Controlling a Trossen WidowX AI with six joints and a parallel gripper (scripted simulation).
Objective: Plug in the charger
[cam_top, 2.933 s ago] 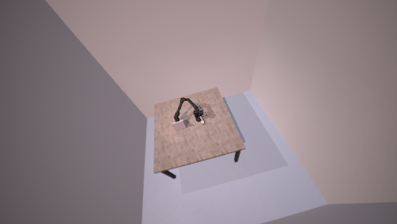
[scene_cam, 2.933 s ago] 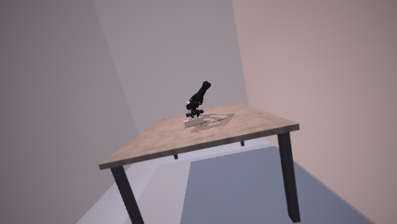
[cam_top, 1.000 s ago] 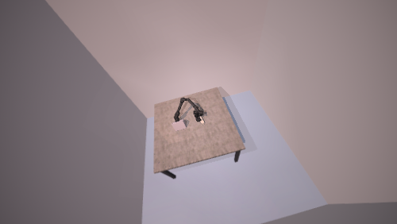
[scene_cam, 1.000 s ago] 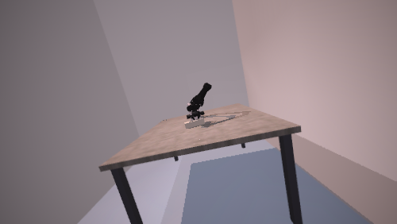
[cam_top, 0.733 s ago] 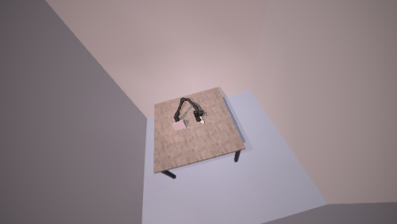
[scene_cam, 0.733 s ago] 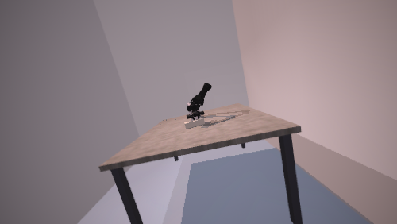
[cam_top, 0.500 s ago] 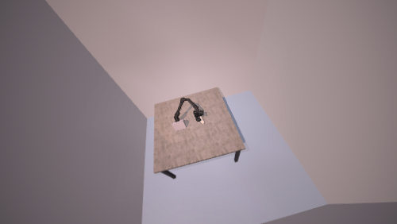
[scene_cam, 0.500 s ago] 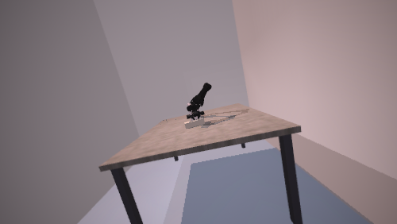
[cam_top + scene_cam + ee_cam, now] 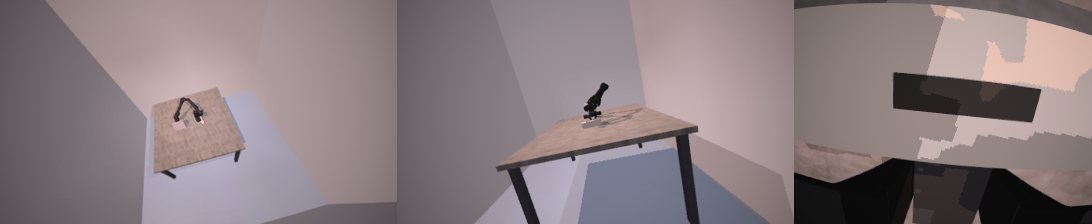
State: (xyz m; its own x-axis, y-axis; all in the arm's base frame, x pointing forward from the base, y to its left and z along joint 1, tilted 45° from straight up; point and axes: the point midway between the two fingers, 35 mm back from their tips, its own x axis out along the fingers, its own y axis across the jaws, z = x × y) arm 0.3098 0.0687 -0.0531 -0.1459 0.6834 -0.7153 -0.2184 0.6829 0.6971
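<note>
The two-prong charger is 2 cm ahead of my gripper tip and 1 cm above it.
</note>
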